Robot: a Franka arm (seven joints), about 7 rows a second.
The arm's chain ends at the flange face. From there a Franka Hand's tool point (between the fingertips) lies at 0.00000 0.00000 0.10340 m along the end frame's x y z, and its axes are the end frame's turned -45 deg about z.
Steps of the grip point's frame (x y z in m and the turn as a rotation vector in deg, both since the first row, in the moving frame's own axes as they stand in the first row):
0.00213, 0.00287, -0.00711, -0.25, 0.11, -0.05
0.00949, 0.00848, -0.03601, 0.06, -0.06, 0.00
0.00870, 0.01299, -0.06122, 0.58, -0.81, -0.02
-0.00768, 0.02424, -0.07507, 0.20, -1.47, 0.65
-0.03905, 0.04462, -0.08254, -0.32, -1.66, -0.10
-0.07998, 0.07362, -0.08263, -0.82, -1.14, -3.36
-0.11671, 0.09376, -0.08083, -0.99, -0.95, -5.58
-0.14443, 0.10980, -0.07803, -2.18, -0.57, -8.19
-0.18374, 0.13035, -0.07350, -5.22, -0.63, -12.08
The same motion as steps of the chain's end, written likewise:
0.00308, 0.00034, -0.00711, -0.10, 0.25, -0.05
0.01286, -0.00071, -0.03601, 0.00, -0.08, 0.00
0.01711, 0.00274, -0.06120, -0.16, -0.98, -0.02
0.01385, 0.02096, -0.07504, -0.90, -1.18, 0.65
0.00565, 0.05664, -0.08249, -1.40, -0.95, -0.10
-0.00416, 0.10610, -0.08260, -1.39, -0.23, -3.36
-0.01640, 0.14636, -0.08080, -1.37, 0.03, -5.58
-0.02678, 0.17642, -0.07795, -1.94, 1.14, -8.19
-0.04434, 0.21531, -0.07307, -4.14, 3.25, -12.08

